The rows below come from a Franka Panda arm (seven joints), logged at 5 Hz.
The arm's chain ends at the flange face. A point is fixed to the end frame.
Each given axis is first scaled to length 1.
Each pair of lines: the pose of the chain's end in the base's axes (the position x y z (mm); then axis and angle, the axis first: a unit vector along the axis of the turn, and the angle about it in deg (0 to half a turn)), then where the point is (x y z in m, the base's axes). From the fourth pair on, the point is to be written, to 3 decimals.
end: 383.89 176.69 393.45 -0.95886 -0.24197 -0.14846 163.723
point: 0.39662 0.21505 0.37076
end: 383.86 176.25 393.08 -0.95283 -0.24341 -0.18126 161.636
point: 0.39769 0.21574 0.37313
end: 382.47 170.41 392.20 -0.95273 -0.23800 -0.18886 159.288
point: 0.39655 0.21068 0.37406
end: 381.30 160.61 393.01 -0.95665 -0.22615 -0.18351 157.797
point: 0.396 0.201 0.376
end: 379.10 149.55 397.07 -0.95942 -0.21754 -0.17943 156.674
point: 0.394 0.190 0.380
